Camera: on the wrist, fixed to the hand. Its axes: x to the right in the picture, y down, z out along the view.
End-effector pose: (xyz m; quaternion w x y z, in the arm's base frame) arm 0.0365 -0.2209 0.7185 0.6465 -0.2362 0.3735 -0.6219
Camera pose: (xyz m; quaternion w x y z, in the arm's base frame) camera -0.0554 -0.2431 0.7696 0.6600 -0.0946 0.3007 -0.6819
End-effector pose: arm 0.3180 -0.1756 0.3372 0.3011 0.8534 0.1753 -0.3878
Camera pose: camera 0.2961 -0.0752 0.3056 0.1514 0.9102 0.1203 -0.3663
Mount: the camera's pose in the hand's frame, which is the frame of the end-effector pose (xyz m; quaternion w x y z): 0.0169 -0.0996 -0.0367 0.9854 0.1624 0.0501 0.0053
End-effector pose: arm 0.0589 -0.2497 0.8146 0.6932 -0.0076 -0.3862 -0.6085
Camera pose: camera -0.0071 -0.3073 0.7523 0.7069 0.1335 -0.4446 -0.5336
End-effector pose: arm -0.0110 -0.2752 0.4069 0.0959 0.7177 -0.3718 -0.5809
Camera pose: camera 0.0651 -0.2267 0.3485 0.0003 -0.7500 0.4597 0.4756
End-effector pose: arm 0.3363 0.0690 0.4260 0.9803 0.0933 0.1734 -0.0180
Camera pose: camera 0.3331 -0.0219 0.3687 0.9422 0.2530 0.2166 -0.0360
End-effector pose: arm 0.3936 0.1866 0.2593 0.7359 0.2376 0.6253 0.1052
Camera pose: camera 0.3471 0.1161 0.1928 0.6547 0.3517 0.6689 0.0179
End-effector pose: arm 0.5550 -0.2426 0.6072 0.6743 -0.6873 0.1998 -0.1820
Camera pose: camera 0.5533 -0.2816 0.7073 0.7670 -0.5576 0.2047 -0.2426
